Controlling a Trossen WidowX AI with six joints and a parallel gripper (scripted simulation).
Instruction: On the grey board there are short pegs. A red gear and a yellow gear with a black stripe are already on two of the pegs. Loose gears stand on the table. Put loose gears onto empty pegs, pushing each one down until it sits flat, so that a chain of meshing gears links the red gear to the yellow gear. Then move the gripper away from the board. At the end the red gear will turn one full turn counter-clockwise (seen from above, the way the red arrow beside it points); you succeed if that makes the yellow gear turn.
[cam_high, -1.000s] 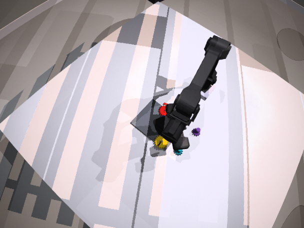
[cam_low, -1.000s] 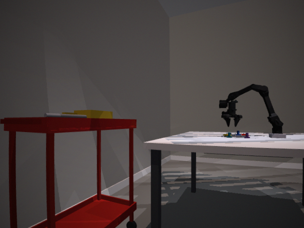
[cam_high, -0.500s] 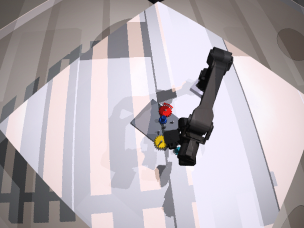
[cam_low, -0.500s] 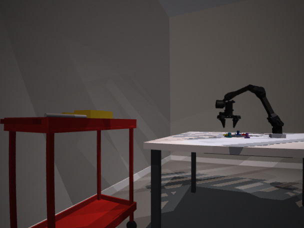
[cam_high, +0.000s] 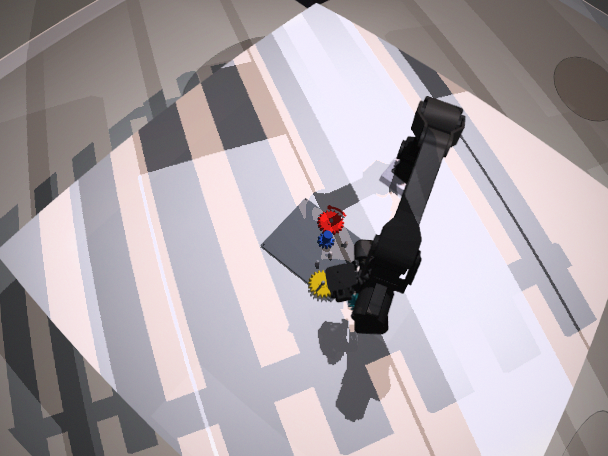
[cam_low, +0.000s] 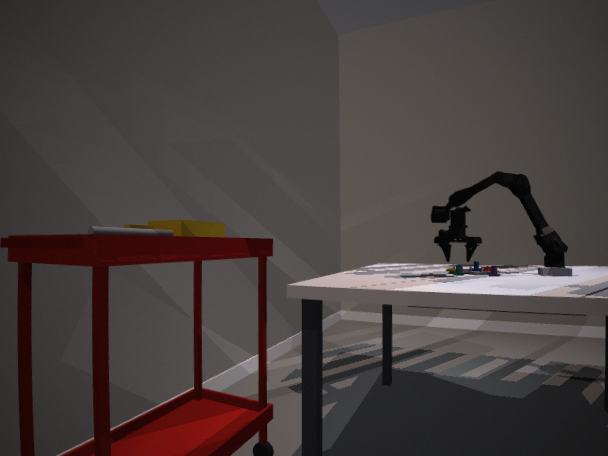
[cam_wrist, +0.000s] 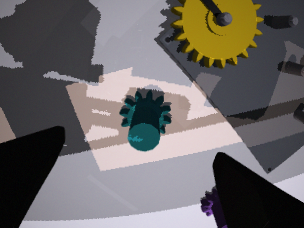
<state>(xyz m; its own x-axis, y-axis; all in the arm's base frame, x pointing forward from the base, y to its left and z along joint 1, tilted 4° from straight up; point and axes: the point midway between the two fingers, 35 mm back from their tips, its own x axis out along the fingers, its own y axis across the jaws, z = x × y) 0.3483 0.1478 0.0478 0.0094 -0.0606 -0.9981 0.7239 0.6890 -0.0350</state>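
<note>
The teal gear is 4 cm below my gripper tip. Also, from my gripper tip: purple gear 13 cm behind, 4 cm below; blue gear 15 cm to the right, 5 cm behind, 3 cm below; yellow gear 8 cm to the right, 4 cm below, 3 cm ahead.
</note>
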